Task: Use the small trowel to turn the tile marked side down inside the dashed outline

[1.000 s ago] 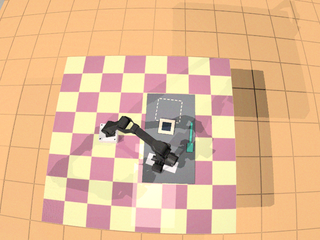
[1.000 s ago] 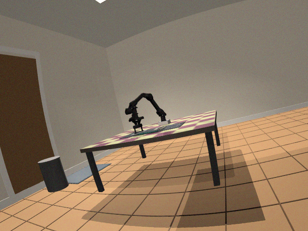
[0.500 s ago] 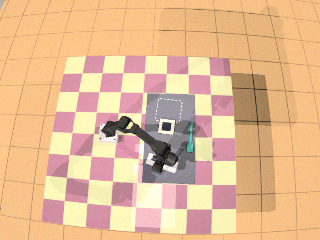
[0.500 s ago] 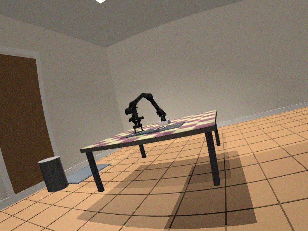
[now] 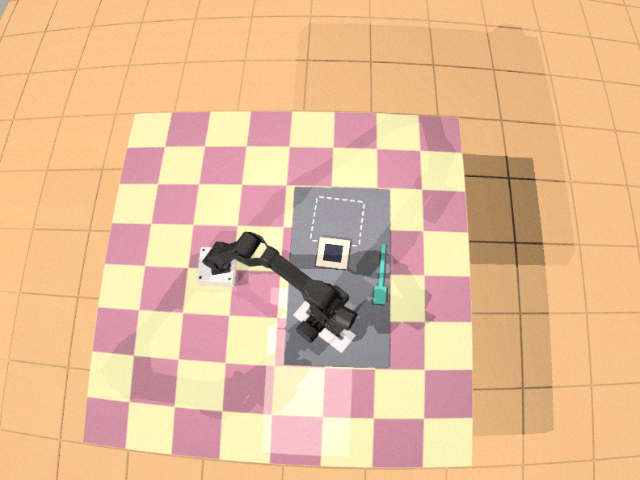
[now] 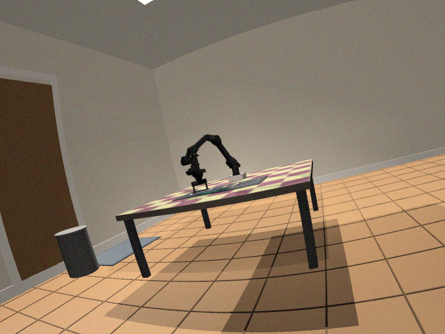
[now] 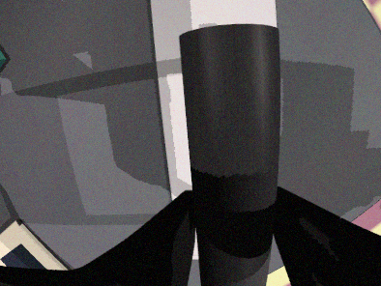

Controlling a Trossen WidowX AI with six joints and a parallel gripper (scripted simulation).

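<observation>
Right now the trowel is 1 cm behind my gripper tip, 1 cm to the left of it and 3 cm below it. From my gripper tip the other things lie so: square tile 7 cm ahead, 24 cm to the left, 6 cm below; then grey mat 8 cm ahead, 17 cm to the left, 8 cm below; then teal long-handled tool 21 cm ahead, 12 cm to the left, 6 cm below.
</observation>
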